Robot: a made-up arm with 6 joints.
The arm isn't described. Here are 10 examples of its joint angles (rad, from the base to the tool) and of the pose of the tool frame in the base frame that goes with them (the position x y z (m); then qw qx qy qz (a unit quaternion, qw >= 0)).
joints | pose
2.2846 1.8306 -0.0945 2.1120 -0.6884 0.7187 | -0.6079 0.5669 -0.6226 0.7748 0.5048 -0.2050 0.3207
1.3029 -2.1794 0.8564 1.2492 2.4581 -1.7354 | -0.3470 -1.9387 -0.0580 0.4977 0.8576 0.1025 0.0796
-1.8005 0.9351 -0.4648 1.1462 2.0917 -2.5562 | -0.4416 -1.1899 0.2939 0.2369 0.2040 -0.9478 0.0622
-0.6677 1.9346 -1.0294 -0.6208 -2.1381 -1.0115 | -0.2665 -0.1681 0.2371 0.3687 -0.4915 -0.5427 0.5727
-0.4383 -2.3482 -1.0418 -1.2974 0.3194 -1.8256 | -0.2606 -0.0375 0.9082 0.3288 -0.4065 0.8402 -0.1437
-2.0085 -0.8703 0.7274 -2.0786 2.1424 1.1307 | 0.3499 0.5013 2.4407 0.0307 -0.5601 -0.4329 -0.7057
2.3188 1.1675 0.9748 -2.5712 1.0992 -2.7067 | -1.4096 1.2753 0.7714 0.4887 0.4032 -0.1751 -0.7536
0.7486 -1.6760 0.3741 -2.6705 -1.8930 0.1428 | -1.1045 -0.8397 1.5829 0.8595 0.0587 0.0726 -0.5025
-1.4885 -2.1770 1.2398 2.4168 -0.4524 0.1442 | 0.0313 1.7889 -0.3595 0.0246 -0.3487 0.0363 -0.9362
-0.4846 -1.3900 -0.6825 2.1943 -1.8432 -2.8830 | -0.2271 0.2761 1.7450 0.1950 -0.6965 -0.5936 -0.3530
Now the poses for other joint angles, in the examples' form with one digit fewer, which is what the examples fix.
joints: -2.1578 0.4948 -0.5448 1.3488 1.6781 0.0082
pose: -0.782 -0.988 0.808 0.727 -0.488 0.021 0.482
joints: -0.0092 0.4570 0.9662 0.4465 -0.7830 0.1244
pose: 1.274 -0.322 2.253 0.655 -0.308 -0.001 0.691
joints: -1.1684 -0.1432 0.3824 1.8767 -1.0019 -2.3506
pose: 0.320 -0.544 2.467 0.598 -0.700 -0.301 -0.249
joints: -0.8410 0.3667 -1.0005 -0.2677 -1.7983 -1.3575
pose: 0.149 -0.647 0.602 0.456 0.650 0.347 -0.498
